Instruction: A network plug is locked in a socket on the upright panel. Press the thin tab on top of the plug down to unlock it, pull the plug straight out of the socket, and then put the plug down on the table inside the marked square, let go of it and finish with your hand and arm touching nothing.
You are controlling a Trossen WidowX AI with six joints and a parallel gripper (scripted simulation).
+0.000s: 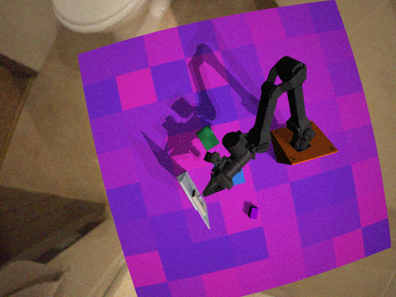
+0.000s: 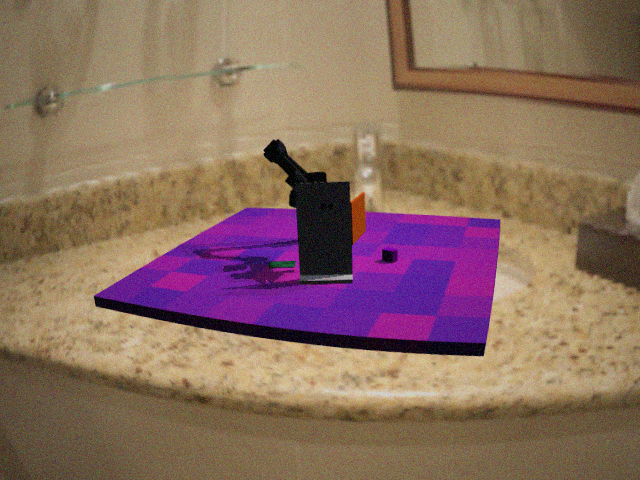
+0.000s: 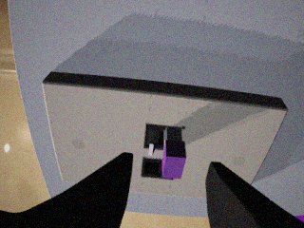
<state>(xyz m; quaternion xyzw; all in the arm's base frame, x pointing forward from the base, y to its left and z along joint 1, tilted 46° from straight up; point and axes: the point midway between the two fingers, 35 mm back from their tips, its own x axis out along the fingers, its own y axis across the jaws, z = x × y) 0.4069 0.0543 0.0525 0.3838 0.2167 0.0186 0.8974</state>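
Right now the network plug is 2 cm ahead of my gripper tip. The rest, counted from my gripper tip: upright panel (9 cm below, 4 cm ahead, 1 cm to the left); then blue marked square (24 cm below, 13 cm behind).
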